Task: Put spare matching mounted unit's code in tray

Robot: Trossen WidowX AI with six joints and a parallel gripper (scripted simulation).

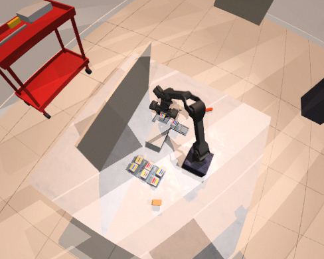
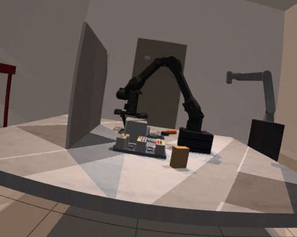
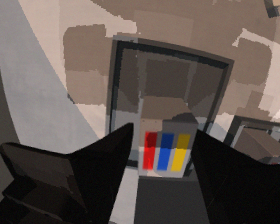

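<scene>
Now: gripper tip 2 cm above the grey tray. Round my gripper tip: dark rack: 14 cm behind, 3 cm to the left, 2 cm below; dark round puck: 22 cm behind, 10 cm to the right, 1 cm below; mounted unit: 4 cm behind, 18 cm to the left, 3 cm above.
</scene>
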